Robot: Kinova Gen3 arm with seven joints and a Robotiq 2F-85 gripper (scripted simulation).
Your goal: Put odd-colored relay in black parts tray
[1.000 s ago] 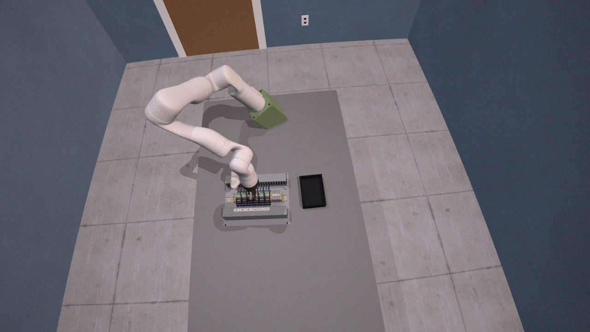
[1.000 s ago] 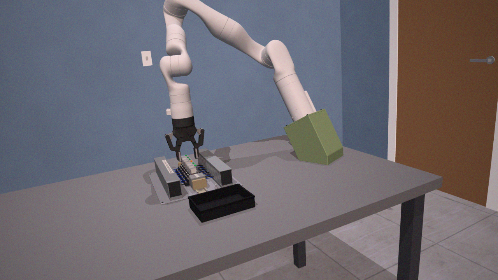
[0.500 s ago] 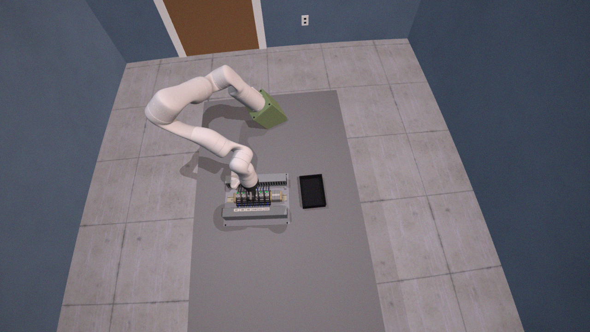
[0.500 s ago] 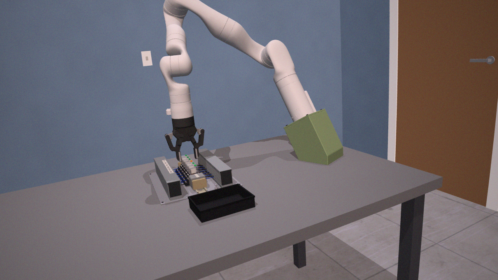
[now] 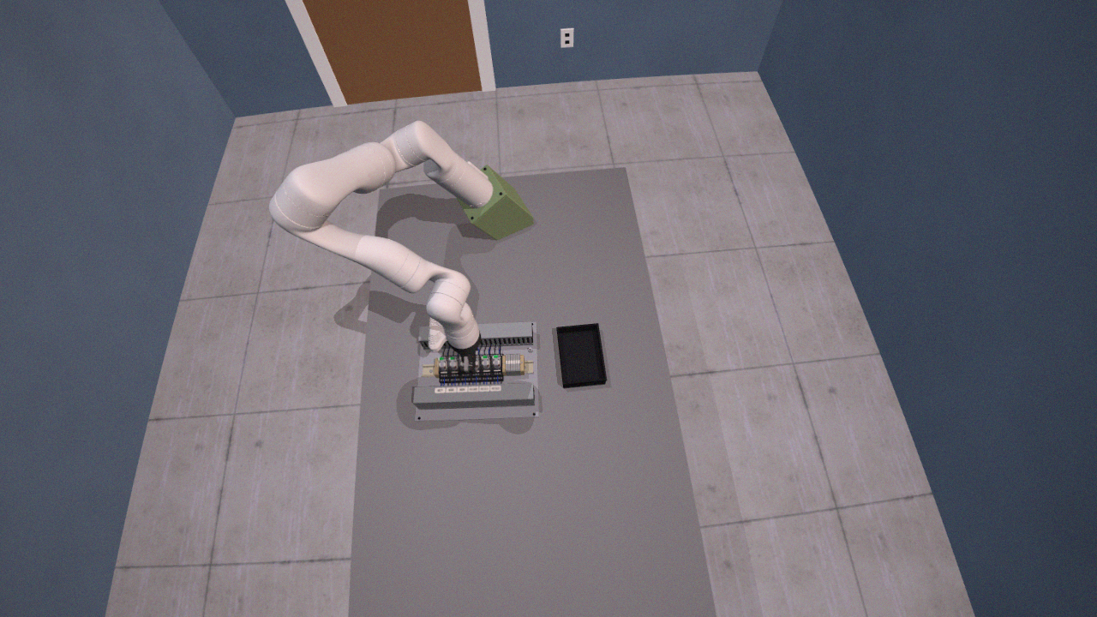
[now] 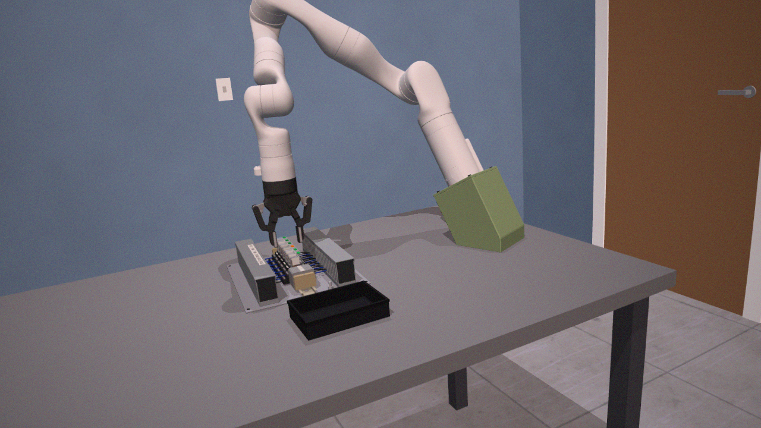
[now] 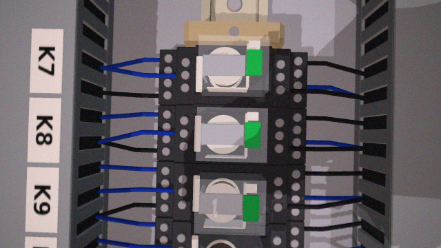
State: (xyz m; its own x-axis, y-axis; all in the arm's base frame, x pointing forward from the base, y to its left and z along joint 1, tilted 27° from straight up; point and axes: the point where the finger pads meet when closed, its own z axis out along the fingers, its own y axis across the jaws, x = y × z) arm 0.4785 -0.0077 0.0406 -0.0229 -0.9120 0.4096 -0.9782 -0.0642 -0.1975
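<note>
The relay lies 4 cm below my hand. From my hand the other things lie so: black parts tray 2 cm behind, 28 cm to the left, 7 cm below; relay panel 6 cm below.
</note>
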